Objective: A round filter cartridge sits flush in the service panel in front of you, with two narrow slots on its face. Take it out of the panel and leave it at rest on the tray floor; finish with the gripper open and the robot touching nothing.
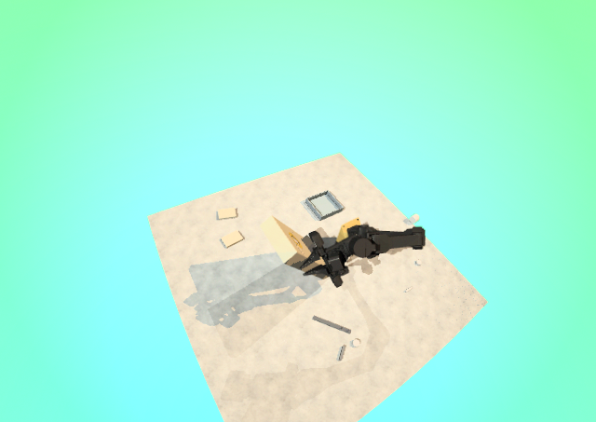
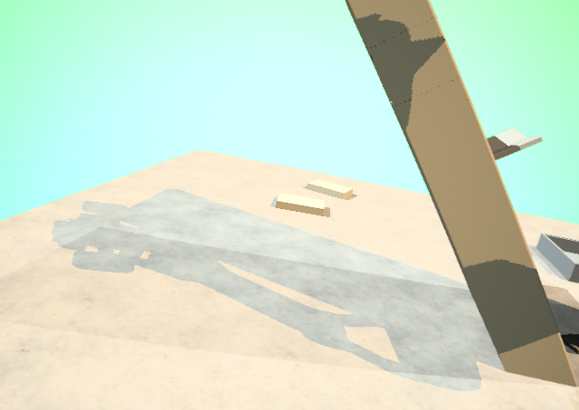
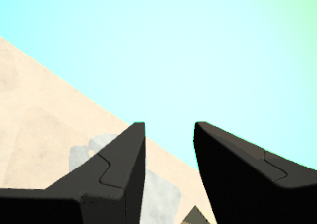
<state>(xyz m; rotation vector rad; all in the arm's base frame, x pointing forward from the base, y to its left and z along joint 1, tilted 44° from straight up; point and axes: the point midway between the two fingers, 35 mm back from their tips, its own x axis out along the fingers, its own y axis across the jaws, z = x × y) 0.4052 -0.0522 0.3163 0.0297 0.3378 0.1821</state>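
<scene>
Now: gripper tip 70 mm past the round filter cartridge, 170 mm to the left of it and 110 mm above it. The rest, counted from my gripper tip: grey tray (470 mm behind, 460 mm to the right, 380 mm below).
</scene>
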